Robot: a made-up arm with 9 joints. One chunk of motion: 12 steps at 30 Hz.
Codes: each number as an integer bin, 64 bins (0 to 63) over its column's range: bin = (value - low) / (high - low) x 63, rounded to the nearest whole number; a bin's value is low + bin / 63 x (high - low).
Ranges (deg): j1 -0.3..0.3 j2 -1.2..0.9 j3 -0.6..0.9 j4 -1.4..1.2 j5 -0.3..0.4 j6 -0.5..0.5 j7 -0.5..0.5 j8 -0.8..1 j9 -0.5..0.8
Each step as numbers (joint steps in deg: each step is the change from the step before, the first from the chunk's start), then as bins.
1 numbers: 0.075 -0.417 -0.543 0.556 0.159 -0.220 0.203 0.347 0.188
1 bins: 39 23 2 47 41 18 44 40 33
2 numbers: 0.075 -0.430 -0.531 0.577 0.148 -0.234 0.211 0.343 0.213
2 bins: 39 23 3 48 40 17 45 40 35
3 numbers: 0.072 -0.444 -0.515 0.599 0.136 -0.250 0.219 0.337 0.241
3 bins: 39 23 4 48 39 16 45 40 36
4 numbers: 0.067 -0.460 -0.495 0.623 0.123 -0.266 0.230 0.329 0.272
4 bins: 39 22 4 49 38 15 46 40 37
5 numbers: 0.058 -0.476 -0.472 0.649 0.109 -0.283 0.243 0.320 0.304
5 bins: 38 22 5 50 37 14 47 39 39
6 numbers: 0.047 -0.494 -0.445 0.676 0.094 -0.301 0.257 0.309 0.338
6 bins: 36 21 7 50 35 13 48 39 41
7 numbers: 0.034 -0.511 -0.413 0.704 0.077 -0.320 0.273 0.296 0.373
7 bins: 35 21 8 51 34 11 49 38 42
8 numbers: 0.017 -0.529 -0.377 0.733 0.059 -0.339 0.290 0.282 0.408
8 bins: 33 20 9 52 32 10 50 38 44
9 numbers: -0.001 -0.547 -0.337 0.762 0.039 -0.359 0.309 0.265 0.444
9 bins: 31 20 11 52 31 9 51 37 46
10 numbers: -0.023 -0.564 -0.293 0.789 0.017 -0.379 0.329 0.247 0.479
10 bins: 29 19 13 53 29 8 52 37 47
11 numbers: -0.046 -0.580 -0.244 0.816 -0.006 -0.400 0.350 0.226 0.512
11 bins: 27 19 15 54 26 6 54 36 49
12 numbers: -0.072 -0.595 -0.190 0.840 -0.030 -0.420 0.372 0.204 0.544
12 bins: 24 18 17 54 24 5 55 35 51
